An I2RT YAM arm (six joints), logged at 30 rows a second.
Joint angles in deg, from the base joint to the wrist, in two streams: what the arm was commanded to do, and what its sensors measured. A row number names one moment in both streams.
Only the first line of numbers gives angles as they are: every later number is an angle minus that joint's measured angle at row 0.
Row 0, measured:
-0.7, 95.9, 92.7, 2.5, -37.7, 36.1
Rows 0 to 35, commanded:
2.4, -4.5, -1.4, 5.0, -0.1, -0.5
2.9, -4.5, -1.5, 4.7, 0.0, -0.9
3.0, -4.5, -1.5, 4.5, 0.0, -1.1
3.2, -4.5, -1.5, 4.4, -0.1, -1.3
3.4, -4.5, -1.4, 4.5, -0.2, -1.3
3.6, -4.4, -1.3, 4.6, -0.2, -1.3
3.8, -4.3, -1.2, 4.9, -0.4, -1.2
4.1, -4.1, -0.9, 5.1, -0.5, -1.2
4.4, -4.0, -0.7, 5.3, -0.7, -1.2
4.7, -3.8, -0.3, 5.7, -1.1, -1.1
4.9, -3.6, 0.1, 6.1, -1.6, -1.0
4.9, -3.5, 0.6, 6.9, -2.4, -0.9
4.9, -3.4, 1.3, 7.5, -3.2, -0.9
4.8, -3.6, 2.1, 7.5, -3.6, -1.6
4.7, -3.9, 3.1, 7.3, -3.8, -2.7
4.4, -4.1, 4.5, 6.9, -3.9, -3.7
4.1, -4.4, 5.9, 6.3, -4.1, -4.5
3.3, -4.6, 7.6, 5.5, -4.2, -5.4
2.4, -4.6, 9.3, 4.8, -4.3, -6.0
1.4, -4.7, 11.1, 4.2, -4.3, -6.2
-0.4, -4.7, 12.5, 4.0, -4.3, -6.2
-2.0, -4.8, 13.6, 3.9, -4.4, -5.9
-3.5, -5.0, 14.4, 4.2, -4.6, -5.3
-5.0, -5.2, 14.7, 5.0, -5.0, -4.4
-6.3, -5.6, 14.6, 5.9, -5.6, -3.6
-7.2, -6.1, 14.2, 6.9, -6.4, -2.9
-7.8, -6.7, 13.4, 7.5, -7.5, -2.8
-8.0, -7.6, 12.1, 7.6, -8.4, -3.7
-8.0, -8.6, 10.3, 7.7, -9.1, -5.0
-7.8, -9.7, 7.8, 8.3, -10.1, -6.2
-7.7, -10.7, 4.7, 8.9, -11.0, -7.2
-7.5, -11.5, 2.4, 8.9, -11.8, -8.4
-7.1, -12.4, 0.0, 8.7, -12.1, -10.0
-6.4, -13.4, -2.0, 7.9, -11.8, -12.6
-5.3, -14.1, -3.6, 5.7, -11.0, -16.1
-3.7, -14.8, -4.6, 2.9, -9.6, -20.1
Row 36, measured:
-7.2, -12.2, 0.4, 6.5, -9.0, -8.4
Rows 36 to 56, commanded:
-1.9, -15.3, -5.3, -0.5, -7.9, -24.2
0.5, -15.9, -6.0, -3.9, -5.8, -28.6
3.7, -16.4, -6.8, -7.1, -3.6, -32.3
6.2, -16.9, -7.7, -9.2, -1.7, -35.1
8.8, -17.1, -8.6, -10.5, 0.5, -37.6
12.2, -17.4, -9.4, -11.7, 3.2, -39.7
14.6, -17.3, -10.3, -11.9, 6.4, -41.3
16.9, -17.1, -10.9, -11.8, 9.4, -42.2
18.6, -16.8, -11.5, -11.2, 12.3, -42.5
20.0, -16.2, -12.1, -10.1, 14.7, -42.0
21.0, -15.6, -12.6, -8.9, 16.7, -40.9
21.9, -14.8, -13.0, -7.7, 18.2, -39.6
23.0, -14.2, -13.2, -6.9, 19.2, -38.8
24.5, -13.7, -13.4, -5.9, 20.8, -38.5
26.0, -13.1, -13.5, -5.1, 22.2, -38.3
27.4, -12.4, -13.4, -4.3, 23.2, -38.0
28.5, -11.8, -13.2, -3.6, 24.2, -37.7
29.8, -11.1, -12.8, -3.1, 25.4, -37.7
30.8, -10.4, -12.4, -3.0, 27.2, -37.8
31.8, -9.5, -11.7, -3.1, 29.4, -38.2
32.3, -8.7, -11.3, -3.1, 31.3, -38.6
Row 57, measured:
29.0, -11.5, -13.4, -7.0, 21.6, -37.5
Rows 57 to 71, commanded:
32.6, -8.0, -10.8, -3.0, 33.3, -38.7
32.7, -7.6, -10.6, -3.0, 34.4, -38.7
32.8, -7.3, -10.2, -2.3, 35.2, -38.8
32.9, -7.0, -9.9, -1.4, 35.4, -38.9
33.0, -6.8, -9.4, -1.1, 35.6, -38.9
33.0, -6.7, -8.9, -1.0, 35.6, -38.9
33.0, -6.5, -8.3, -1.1, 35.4, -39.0
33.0, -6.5, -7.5, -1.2, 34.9, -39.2
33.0, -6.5, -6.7, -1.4, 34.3, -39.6
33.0, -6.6, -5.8, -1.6, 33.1, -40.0
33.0, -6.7, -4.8, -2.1, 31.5, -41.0
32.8, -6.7, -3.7, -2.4, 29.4, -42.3
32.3, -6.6, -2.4, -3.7, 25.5, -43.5
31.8, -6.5, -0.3, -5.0, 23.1, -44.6
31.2, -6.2, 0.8, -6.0, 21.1, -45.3
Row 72, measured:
33.6, -5.8, -7.1, -7.5, 28.0, -42.6
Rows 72 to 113, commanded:
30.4, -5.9, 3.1, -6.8, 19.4, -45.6
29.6, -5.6, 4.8, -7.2, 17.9, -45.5
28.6, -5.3, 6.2, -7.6, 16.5, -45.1
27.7, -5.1, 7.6, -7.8, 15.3, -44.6
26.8, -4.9, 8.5, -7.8, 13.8, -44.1
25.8, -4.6, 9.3, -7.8, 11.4, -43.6
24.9, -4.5, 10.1, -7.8, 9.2, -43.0
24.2, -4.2, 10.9, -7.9, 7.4, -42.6
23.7, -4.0, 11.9, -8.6, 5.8, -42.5
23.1, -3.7, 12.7, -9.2, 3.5, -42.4
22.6, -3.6, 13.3, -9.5, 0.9, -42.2
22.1, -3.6, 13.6, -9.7, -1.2, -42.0
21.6, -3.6, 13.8, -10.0, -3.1, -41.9
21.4, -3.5, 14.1, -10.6, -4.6, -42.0
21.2, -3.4, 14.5, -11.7, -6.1, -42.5
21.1, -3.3, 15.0, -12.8, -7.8, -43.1
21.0, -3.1, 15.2, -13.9, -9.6, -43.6
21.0, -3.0, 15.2, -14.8, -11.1, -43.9
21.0, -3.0, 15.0, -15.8, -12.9, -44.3
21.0, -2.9, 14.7, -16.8, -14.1, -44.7
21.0, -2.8, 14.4, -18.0, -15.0, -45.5
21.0, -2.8, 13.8, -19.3, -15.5, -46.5
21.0, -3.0, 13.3, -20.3, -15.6, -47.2
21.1, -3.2, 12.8, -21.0, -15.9, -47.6
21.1, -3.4, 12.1, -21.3, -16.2, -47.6
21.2, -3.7, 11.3, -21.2, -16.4, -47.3
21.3, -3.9, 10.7, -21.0, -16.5, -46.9
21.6, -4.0, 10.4, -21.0, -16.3, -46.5
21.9, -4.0, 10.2, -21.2, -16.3, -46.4
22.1, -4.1, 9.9, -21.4, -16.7, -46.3
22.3, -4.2, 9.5, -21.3, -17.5, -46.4
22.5, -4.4, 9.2, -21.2, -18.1, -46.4
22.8, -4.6, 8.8, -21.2, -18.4, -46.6
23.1, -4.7, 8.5, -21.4, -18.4, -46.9
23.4, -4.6, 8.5, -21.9, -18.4, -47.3
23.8, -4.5, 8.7, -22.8, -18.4, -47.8
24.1, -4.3, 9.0, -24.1, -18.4, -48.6
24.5, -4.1, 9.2, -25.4, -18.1, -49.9
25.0, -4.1, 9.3, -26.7, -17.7, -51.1
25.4, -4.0, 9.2, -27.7, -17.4, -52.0
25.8, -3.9, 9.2, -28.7, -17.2, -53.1
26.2, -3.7, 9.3, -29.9, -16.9, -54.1
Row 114, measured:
24.5, -2.5, 8.0, -27.3, -15.2, -49.8
